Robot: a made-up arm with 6 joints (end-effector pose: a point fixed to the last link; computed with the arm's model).
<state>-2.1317 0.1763 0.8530 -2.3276 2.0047 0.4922</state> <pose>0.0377 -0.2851 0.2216 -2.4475 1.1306 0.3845</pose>
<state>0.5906 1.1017 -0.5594 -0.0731 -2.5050 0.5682</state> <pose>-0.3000 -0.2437 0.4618 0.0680 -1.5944 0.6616</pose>
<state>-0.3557 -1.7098 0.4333 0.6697 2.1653 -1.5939</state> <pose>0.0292 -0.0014 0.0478 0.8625 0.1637 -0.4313</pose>
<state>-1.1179 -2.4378 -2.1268 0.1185 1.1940 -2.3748</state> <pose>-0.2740 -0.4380 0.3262 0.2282 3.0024 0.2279</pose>
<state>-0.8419 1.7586 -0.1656 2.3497 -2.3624 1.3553</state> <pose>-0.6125 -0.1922 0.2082 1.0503 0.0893 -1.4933</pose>
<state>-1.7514 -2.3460 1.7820 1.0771 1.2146 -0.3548</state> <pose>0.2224 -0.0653 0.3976 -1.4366 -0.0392 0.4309</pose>
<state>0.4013 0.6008 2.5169 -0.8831 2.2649 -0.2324</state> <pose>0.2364 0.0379 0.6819 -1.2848 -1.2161 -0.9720</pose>
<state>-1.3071 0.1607 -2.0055 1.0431 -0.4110 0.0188</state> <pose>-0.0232 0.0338 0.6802 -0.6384 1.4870 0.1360</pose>
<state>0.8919 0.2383 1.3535 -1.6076 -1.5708 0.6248</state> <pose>0.0423 0.4513 0.7870 -0.9377 0.0931 -0.6764</pose>
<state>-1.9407 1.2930 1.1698 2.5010 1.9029 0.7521</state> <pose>0.2449 0.0908 0.3071 -0.3592 0.3843 0.2164</pose>
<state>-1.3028 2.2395 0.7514 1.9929 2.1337 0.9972</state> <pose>0.0975 0.2171 0.5932 0.6254 -0.0453 1.6254</pose>
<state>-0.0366 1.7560 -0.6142 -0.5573 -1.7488 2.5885</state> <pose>-0.4760 0.4471 0.3646 -2.8699 -0.9883 0.0401</pose>
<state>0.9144 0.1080 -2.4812 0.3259 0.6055 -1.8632</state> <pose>0.1402 -0.4710 0.6517 -0.6509 -0.2999 0.2257</pose>
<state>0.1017 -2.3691 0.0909 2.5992 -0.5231 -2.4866</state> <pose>0.1838 -0.4458 0.5896 -0.6205 1.0240 1.0775</pose>
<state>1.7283 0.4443 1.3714 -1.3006 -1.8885 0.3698</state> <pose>-0.3300 0.2373 0.7338 -0.4814 -0.5587 0.1533</pose>
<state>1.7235 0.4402 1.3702 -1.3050 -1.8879 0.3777</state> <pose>-0.3303 0.2400 0.7353 -0.4907 -0.5591 0.1460</pose>
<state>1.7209 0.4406 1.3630 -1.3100 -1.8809 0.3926</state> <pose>-0.3332 0.2439 0.7351 -0.5112 -0.5607 0.1417</pose>
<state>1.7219 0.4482 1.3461 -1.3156 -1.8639 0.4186</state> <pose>-0.3406 0.2495 0.7321 -0.5490 -0.5648 0.1420</pose>
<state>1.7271 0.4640 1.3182 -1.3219 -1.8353 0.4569</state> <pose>-0.3529 0.2569 0.7253 -0.6065 -0.5720 0.1475</pose>
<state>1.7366 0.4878 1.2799 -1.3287 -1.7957 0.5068</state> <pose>-0.3698 0.2659 0.7142 -0.6827 -0.5829 0.1578</pose>
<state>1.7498 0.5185 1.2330 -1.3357 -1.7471 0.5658</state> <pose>-0.3903 0.2756 0.6982 -0.7740 -0.5982 0.1718</pose>
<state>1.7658 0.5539 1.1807 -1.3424 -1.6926 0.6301</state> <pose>-0.4127 0.2849 0.6777 -0.8744 -0.6176 0.1879</pose>
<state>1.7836 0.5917 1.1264 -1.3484 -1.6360 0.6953</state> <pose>-0.4355 0.2924 0.6537 -0.9771 -0.6406 0.2049</pose>
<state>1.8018 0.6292 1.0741 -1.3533 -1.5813 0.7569</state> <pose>-0.4568 0.2974 0.6279 -1.0749 -0.6656 0.2212</pose>
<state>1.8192 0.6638 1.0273 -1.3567 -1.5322 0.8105</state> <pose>-0.4751 0.2995 0.6027 -1.1608 -0.6904 0.2363</pose>
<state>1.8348 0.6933 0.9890 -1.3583 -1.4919 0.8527</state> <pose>-0.4897 0.2989 0.5808 -1.2292 -0.7127 0.2500</pose>
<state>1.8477 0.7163 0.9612 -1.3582 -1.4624 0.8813</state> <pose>-0.5000 0.2964 0.5640 -1.2768 -0.7303 0.2622</pose>
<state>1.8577 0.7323 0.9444 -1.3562 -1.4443 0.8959</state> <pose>-0.5063 0.2927 0.5536 -1.3026 -0.7420 0.2734</pose>
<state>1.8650 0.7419 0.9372 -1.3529 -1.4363 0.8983</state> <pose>-0.5092 0.2883 0.5489 -1.3096 -0.7481 0.2837</pose>
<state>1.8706 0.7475 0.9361 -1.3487 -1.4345 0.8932</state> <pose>-0.5101 0.2837 0.5480 -1.3048 -0.7503 0.2934</pose>
